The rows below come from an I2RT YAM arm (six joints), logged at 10 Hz.
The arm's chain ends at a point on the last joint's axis. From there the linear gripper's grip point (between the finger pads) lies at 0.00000 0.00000 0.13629 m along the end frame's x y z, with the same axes.
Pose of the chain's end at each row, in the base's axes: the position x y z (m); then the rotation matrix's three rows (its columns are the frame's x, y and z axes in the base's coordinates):
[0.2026 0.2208 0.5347], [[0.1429 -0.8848 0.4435], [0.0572 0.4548 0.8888], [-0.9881 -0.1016 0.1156]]
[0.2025 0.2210 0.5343], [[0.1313 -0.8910 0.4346], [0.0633 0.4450 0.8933], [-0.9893 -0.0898 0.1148]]
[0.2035 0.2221 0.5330], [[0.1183 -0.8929 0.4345], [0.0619 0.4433 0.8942], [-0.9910 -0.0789 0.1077]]
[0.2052 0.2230 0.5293], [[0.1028 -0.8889 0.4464], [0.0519 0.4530 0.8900], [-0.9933 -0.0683 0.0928]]
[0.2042 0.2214 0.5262], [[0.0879 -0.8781 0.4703], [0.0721 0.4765 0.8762], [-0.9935 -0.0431 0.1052]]
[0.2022 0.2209 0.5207], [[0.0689 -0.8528 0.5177], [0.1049 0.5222 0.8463], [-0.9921 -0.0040 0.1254]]
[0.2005 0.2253 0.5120], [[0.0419 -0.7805 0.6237], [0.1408 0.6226 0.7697], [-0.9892 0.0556 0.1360]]
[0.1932 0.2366 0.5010], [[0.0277 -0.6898 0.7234], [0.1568 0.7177 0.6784], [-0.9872 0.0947 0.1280]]
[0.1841 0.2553 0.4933], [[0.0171 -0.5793 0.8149], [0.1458 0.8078 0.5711], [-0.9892 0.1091 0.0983]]
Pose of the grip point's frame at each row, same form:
[0.2630 0.3419 0.5505], [[0.1429 -0.8848 0.4435], [0.0572 0.4548 0.8888], [-0.9881 -0.1016 0.1156]]
[0.2617 0.3427 0.5499], [[0.1313 -0.8910 0.4346], [0.0633 0.4450 0.8933], [-0.9893 -0.0898 0.1148]]
[0.2627 0.3440 0.5477], [[0.1183 -0.8929 0.4345], [0.0619 0.4433 0.8942], [-0.9910 -0.0789 0.1077]]
[0.2660 0.3443 0.5419], [[0.1028 -0.8889 0.4464], [0.0519 0.4530 0.8900], [-0.9933 -0.0683 0.0928]]
[0.2683 0.3408 0.5405], [[0.0879 -0.8781 0.4703], [0.0721 0.4765 0.8762], [-0.9935 -0.0431 0.1052]]
[0.2728 0.3362 0.5378], [[0.0689 -0.8528 0.5177], [0.1049 0.5222 0.8463], [-0.9921 -0.0040 0.1254]]
[0.2855 0.3302 0.5305], [[0.0419 -0.7805 0.6237], [0.1408 0.6226 0.7697], [-0.9892 0.0556 0.1360]]
[0.2918 0.3291 0.5184], [[0.0277 -0.6898 0.7234], [0.1568 0.7177 0.6784], [-0.9872 0.0947 0.1280]]
[0.2952 0.3331 0.5067], [[0.0171 -0.5793 0.8149], [0.1458 0.8078 0.5711], [-0.9892 0.1091 0.0983]]

